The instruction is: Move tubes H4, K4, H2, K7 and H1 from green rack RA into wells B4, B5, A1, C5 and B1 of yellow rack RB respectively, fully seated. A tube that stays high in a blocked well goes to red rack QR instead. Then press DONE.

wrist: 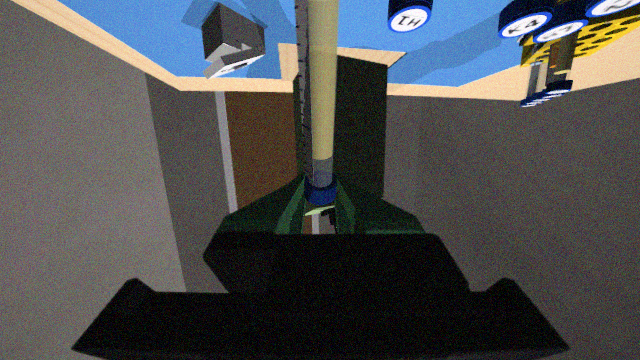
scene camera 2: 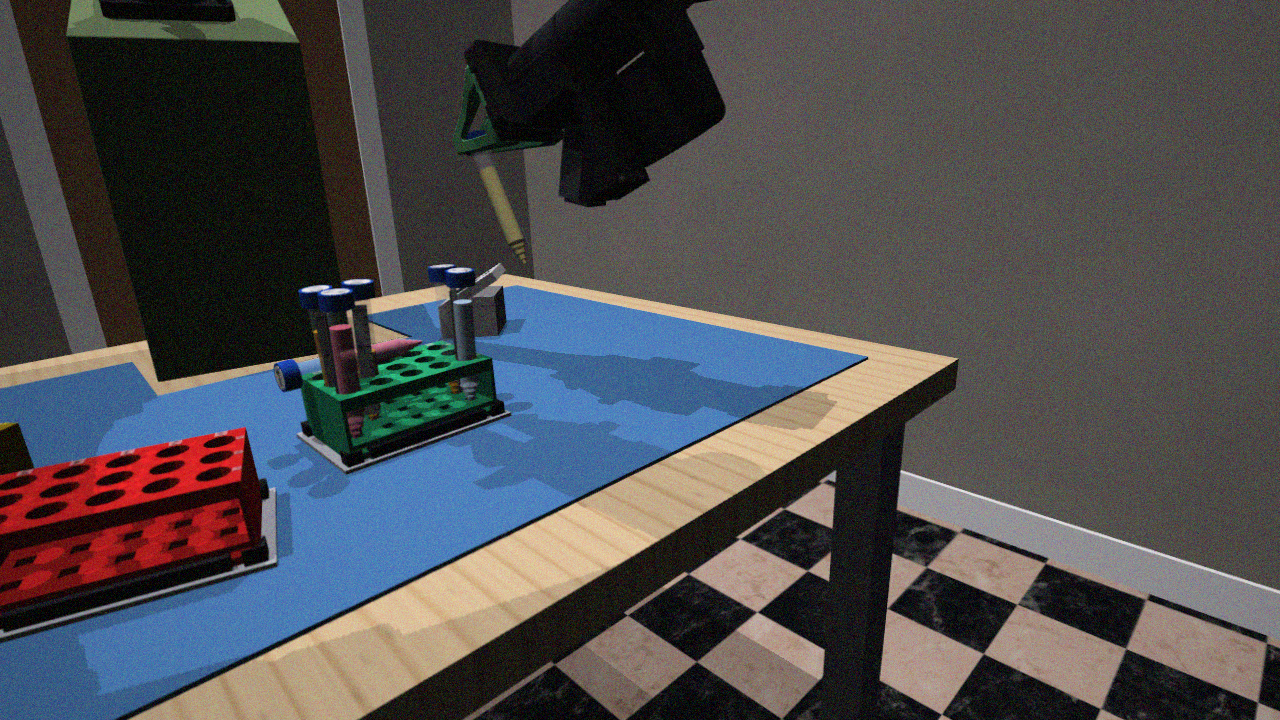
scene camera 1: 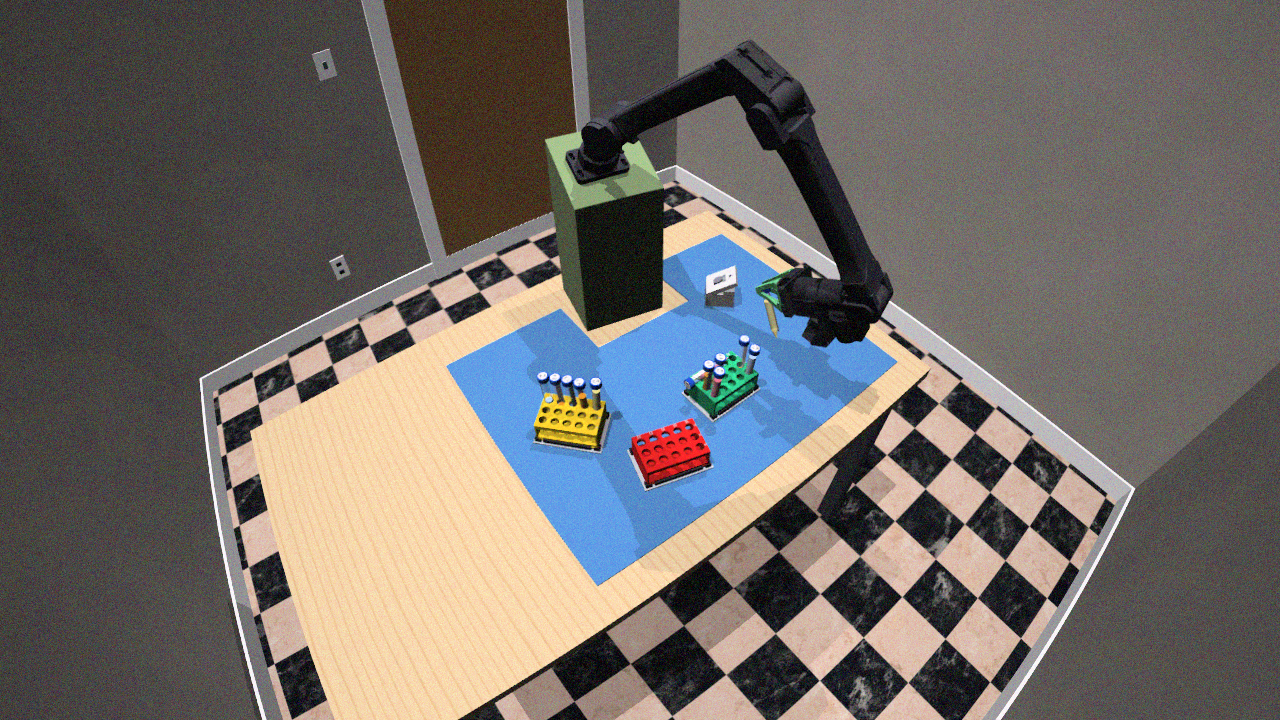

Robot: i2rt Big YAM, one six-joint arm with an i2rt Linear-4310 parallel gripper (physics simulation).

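Where they show: gripper, fingertip midpoint: (wrist: 320, 179) (scene camera 2: 467, 147) (scene camera 1: 759, 287); arm's base at its link origin: (scene camera 2: 168, 8) (scene camera 1: 597, 163).
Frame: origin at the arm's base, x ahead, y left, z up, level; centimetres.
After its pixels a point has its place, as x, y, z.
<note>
My gripper (scene camera 1: 766, 290) @[35.4, 18.8, -16.3] (scene camera 2: 474, 143) @[35.4, 18.8, -16.3] (wrist: 320, 179) @[35.4, 18.8, -16.3] is shut on a blue-capped tube with yellow content (scene camera 1: 771, 317) @[39.7, 19.5, -21.2] (scene camera 2: 501, 205) @[39.7, 19.6, -21.2] (wrist: 324, 90) @[39.8, 20.0, -21.2], hanging tip down and slightly tilted, high above the mat. Its label is not readable. Green rack RA (scene camera 1: 726, 402) @[43.9, 7.5, -37.0] (scene camera 2: 326, 422) @[41.4, 2.8, -36.0] holds several upright blue-capped tubes; one pink-tipped tube (scene camera 2: 393, 349) @[37.9, 9.4, -32.3] lies across its top. In the wrist view, caps read H1 (wrist: 410, 19) @[38.7, 14.2, -25.8], K4 (wrist: 526, 24) @[40.8, 7.1, -25.8] and probably K7 (wrist: 561, 31) @[41.2, 3.9, -25.8]. Yellow rack RB (scene camera 1: 571, 437) @[36.9, -24.8, -37.0] holds several tubes along its far side. Red rack QR (scene camera 1: 678, 467) @[53.0, -9.4, -37.0] (scene camera 2: 253, 501) @[51.6, -3.2, -36.1] shows no tubes.
A grey block with a tilted white panel (scene camera 1: 720, 279) @[13.6, 25.3, -32.3] (wrist: 235, 64) @[16.2, 25.5, -31.7] stands at the mat's far right, near the held tube. The green pedestal (scene camera 1: 617, 259) @[9.1, -0.3, -20.1] carries the arm behind the racks. The blue mat (scene camera 1: 501, 376) @[12.8, -32.4, -38.6] lies on the wooden table (scene camera 1: 384, 501) @[33.2, -65.8, -38.9].
</note>
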